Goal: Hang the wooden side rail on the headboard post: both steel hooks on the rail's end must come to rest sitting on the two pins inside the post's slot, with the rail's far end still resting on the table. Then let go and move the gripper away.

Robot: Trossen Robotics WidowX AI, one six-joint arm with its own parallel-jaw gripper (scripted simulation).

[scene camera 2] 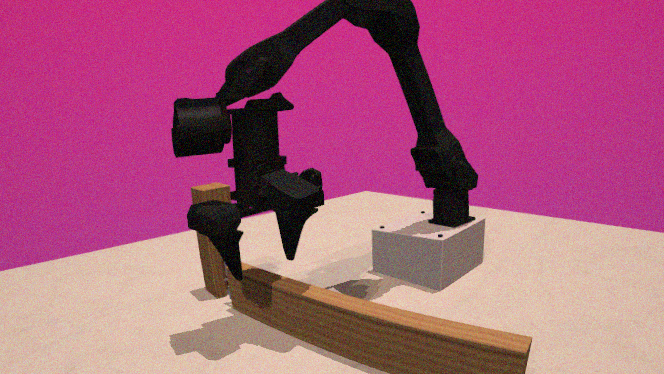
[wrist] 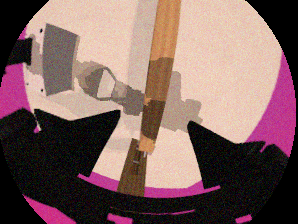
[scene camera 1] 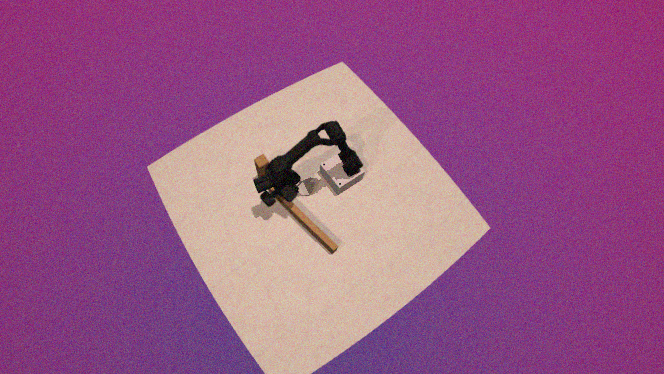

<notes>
My gripper (scene camera 2: 265, 269) is open, with nothing in its grasp. I also see a wooden side rail (scene camera 2: 351, 327) and a headboard post (scene camera 2: 216, 282).
The wooden side rail shows as well in scene camera 1 (scene camera 1: 331, 246). My gripper shows as well in the wrist view (wrist: 155, 118). The headboard post is seen too in the wrist view (wrist: 132, 180).
</notes>
